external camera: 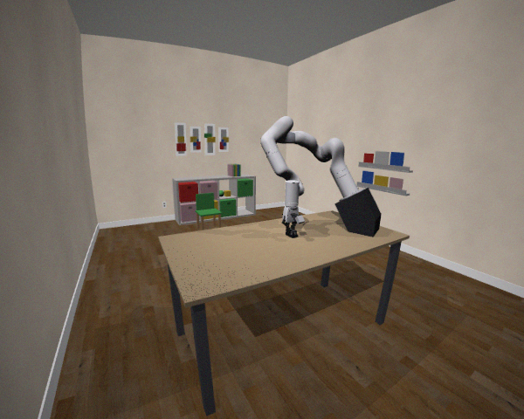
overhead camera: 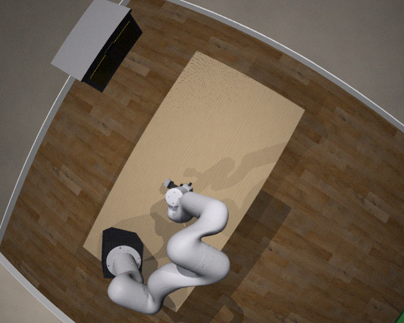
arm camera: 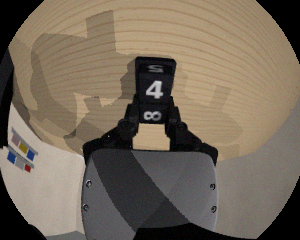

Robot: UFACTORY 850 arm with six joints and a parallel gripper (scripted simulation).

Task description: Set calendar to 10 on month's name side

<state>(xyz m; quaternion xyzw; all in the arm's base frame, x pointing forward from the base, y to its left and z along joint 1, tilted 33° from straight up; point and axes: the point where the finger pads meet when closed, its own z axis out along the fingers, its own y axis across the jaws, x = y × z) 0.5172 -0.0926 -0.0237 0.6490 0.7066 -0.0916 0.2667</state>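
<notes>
The tray is 30 mm below my hand and 20 mm to the left of it.
</notes>
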